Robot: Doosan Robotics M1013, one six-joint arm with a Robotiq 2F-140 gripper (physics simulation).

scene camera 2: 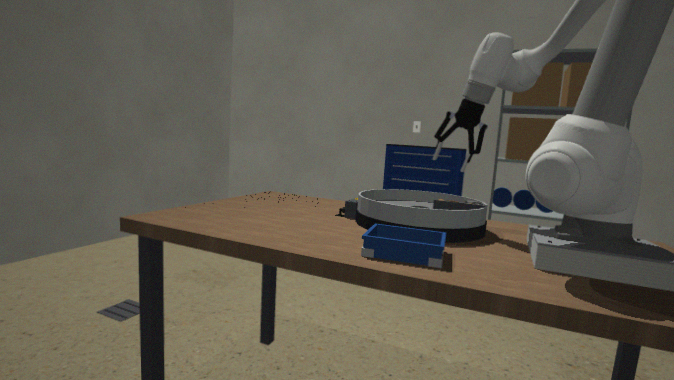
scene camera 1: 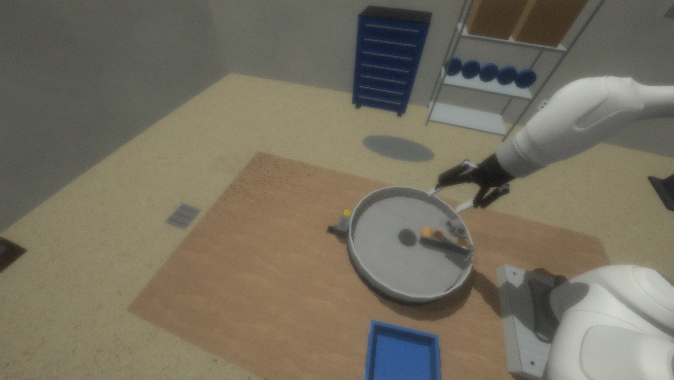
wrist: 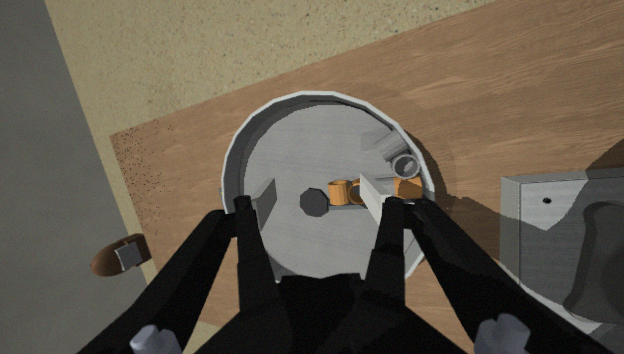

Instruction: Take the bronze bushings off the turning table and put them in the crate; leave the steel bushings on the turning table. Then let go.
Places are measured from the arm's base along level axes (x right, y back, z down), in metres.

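Pixels of known places: gripper, fingertip midpoint: (scene camera 2: 448, 165) (scene camera 1: 443, 202) (wrist: 317, 186); arm's base, link origin: (scene camera 2: 593, 239) (scene camera 1: 563, 318).
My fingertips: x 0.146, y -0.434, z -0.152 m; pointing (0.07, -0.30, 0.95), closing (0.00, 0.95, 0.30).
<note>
For each thing: its top centre in the pictures, then the offset to it from my fingertips. "spot": a spot on its surface instead.
- orange bronze bushing, top centre: (wrist: 337, 195) (scene camera 1: 428, 231) dx -0.049, dy -0.002, dz +0.116 m
- third bronze bushing, top centre: (wrist: 408, 190) (scene camera 1: 462, 241) dx -0.036, dy +0.112, dz +0.116 m
- grey steel bushing, top centre: (wrist: 391, 146) (scene camera 1: 456, 222) dx +0.034, dy +0.085, dz +0.116 m
- blue crate, top centre: (scene camera 2: 406, 233) (scene camera 1: 403, 358) dx -0.429, dy +0.016, dz +0.157 m
- dark straight bar, surface spot: (scene camera 1: 445, 245) spot: dx -0.068, dy +0.064, dz +0.127 m
- small grey box with a yellow top, surface spot: (scene camera 2: 351, 209) spot: dx -0.154, dy -0.281, dz +0.175 m
The round grey turning table (scene camera 1: 385, 265) (scene camera 2: 420, 215) (wrist: 300, 135) has a raised rim. An orange bronze bushing (scene camera 1: 426, 232) (wrist: 338, 192) lies near the hub. A second bronze bushing (scene camera 1: 438, 235) (wrist: 355, 192) is beside it, partly behind a finger in the wrist view. A third bronze bushing (scene camera 1: 461, 242) (wrist: 410, 188) lies near the rim. A grey steel bushing (wrist: 391, 145) lies by the rim, next to another steel bushing (wrist: 405, 166) standing on end. My gripper (scene camera 1: 449, 199) (scene camera 2: 450, 160) (wrist: 317, 186) is open and empty, high above the table. The blue crate (scene camera 1: 436, 350) (scene camera 2: 402, 247) shows no bushings in scene camera 1.
A dark straight bar (scene camera 1: 445, 245) crosses part of the turning table beside the bronze bushings. A small grey box with a yellow top (scene camera 1: 344, 223) (scene camera 2: 351, 209) sits against the rim's left side. The arm's base plate (scene camera 1: 510, 320) (wrist: 510, 225) is to the right.
</note>
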